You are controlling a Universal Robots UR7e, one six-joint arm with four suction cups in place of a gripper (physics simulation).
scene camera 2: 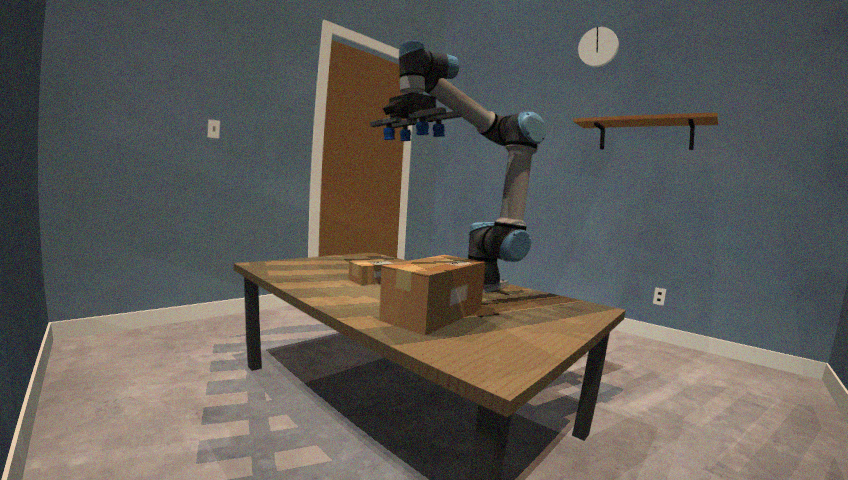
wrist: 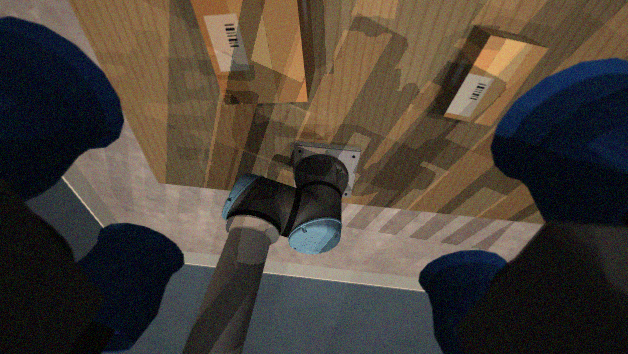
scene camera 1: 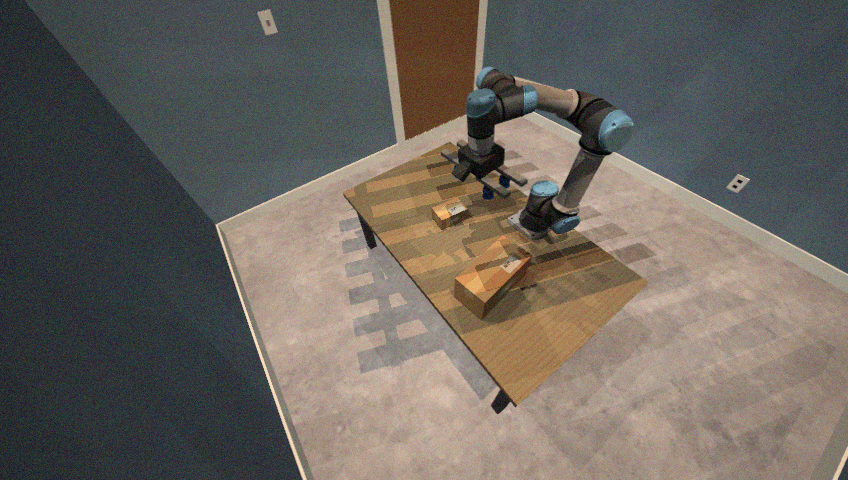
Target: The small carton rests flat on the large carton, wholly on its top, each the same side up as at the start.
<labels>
A large carton shows in scene camera 2, in the wrist view and in scene camera 1 [481, 286]. One and the same spot on the large carton: [wrist: 257, 59] is [scene camera 2: 451, 260].
</labels>
